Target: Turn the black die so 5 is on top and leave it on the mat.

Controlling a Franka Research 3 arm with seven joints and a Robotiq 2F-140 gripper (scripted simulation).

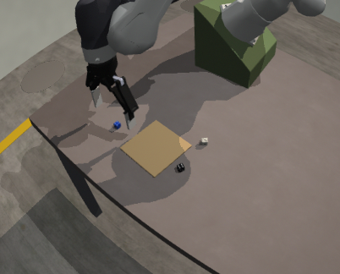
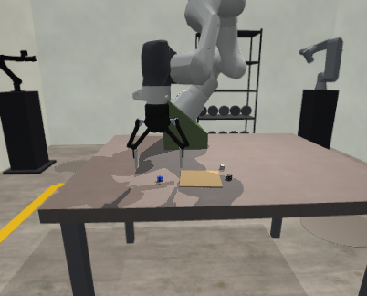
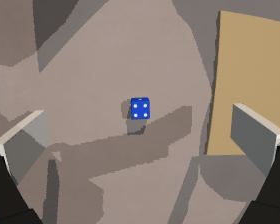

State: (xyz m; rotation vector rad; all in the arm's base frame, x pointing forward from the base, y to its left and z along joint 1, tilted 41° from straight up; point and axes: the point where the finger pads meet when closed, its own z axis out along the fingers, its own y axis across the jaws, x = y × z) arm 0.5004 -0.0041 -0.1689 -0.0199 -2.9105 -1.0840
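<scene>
The blue die is 5 cm below my hand. The rest, counted from my hand: tan mat: 1 cm behind, 14 cm to the left, 6 cm below; then white die: 10 cm behind, 24 cm to the left, 5 cm below; then black die: 1 cm ahead, 24 cm to the left, 5 cm below.
</scene>
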